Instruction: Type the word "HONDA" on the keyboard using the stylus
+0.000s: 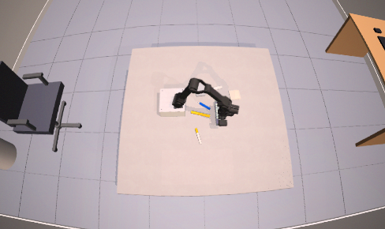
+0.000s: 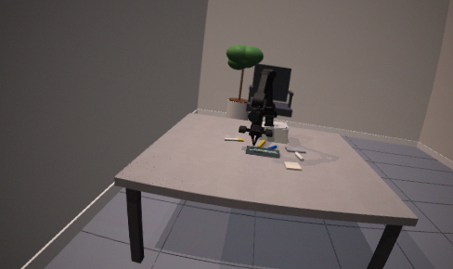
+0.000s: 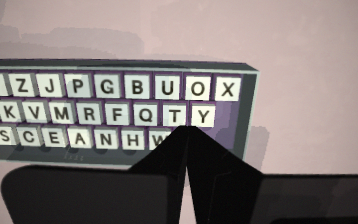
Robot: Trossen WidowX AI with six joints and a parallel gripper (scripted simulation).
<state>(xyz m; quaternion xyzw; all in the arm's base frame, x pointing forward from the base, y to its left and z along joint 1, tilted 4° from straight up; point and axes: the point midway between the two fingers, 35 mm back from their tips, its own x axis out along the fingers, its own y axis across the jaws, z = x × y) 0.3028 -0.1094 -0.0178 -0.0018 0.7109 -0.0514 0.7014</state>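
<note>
Now: the blue stylus 140 mm to the left of my gripper tip, 130 mm behind it and 30 mm below it. From my gripper tip the other things lie so: yellow-and-white pen 180 mm behind, 100 mm to the right, 30 mm below; grey stylus tip 160 mm to the left, 160 mm behind, 30 mm below; yellow bar 140 mm behind, 60 mm to the left, 30 mm below.
</note>
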